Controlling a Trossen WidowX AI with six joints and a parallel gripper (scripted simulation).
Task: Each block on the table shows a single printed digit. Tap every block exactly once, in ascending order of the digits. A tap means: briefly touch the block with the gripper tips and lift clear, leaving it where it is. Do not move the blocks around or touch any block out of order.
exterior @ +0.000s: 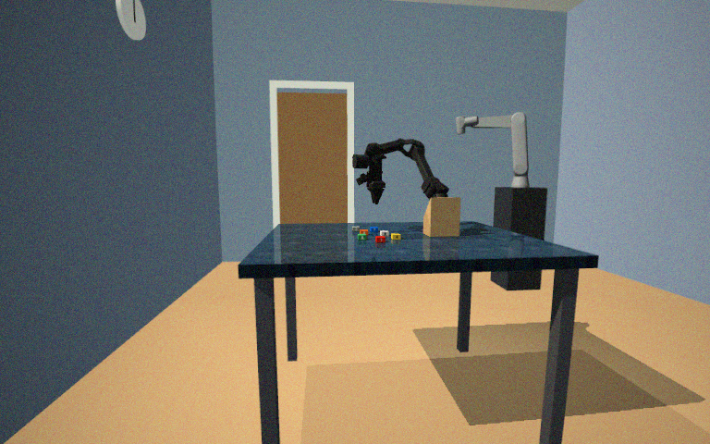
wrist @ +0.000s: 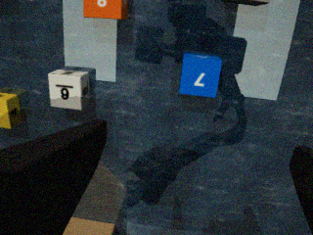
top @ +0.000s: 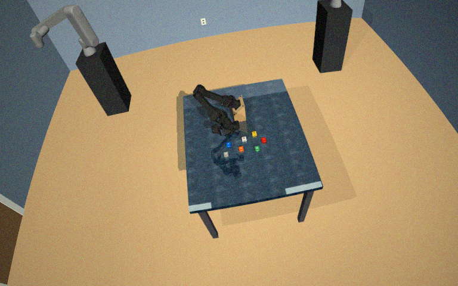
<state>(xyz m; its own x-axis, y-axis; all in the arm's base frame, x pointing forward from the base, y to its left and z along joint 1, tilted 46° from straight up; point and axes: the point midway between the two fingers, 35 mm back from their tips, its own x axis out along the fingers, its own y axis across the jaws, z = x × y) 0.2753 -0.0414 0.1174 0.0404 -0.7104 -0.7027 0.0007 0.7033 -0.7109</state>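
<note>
Now: gripper tip 25 cm to the right of the red block, 12 cm above it and 1 cm short of it. From my gripper tip the other things lie so: orange block: 12 cm below, 8 cm to the left, 6 cm ahead; then blue block: 12 cm below, 1 cm to the right; then grey block: 12 cm below, 8 cm ahead, 3 cm to the right.
</note>
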